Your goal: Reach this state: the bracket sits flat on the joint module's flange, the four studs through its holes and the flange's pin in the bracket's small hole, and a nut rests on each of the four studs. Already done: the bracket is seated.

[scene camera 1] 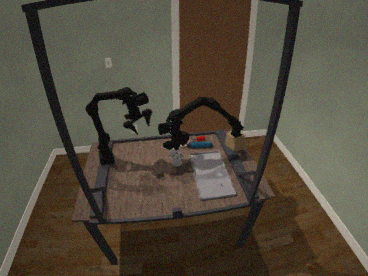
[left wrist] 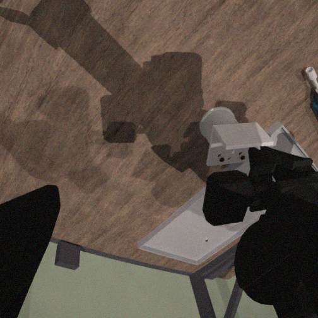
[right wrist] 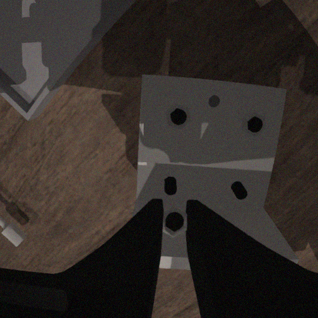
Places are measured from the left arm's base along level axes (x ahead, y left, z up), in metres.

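Pixels of known places: left gripper, between the fingertips: (scene camera 1: 143, 130); right gripper, between the fingertips: (scene camera 1: 176, 150); left arm's base, origin of its link: (scene camera 1: 105, 153); right arm's base, origin of its link: (scene camera 1: 235, 134).
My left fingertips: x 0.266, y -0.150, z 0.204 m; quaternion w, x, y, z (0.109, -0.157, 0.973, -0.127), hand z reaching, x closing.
For each thing: its top centre in the pictures, then the offset to it from my left fingertips. "pt": a spot on its surface instead.
- pale tray, centre of its top: (scene camera 1: 211, 171) 0.344 m ahead, 0.260 m right, 0.261 m down
- blue cylinder, a spot on its surface: (scene camera 1: 200, 145) pt 0.410 m ahead, 0.005 m left, 0.249 m down
- red object, centre of its top: (scene camera 1: 198, 137) 0.443 m ahead, 0.100 m left, 0.243 m down
The pale angled bracket (scene camera 1: 175, 156) (left wrist: 239, 135) (right wrist: 225, 145) sits against the round white joint module (left wrist: 215, 120) near the table's middle. In the right wrist view its far face shows two dark round spots with faint rims and a smaller pin spot; its near face has two dark slots. Whether nuts sit on the studs, and the other two studs, I cannot tell. My right gripper (scene camera 1: 172, 147) (right wrist: 173, 209) is shut on a nut (right wrist: 174, 221), held between the fingertips, overlapping the bracket's near face in view. My left gripper (scene camera 1: 142, 128) is open and empty, high over the table's left side.
A pale tray (scene camera 1: 217, 185) (left wrist: 175, 235) (right wrist: 60, 30) lies to the right of the module. A blue cylinder (scene camera 1: 200, 145) and a red object (scene camera 1: 200, 138) lie at the back. A white-tipped tool (left wrist: 311, 74) (right wrist: 12, 235) lies near the bracket. The dark frame's posts (scene camera 1: 52, 90) stand at the table's sides.
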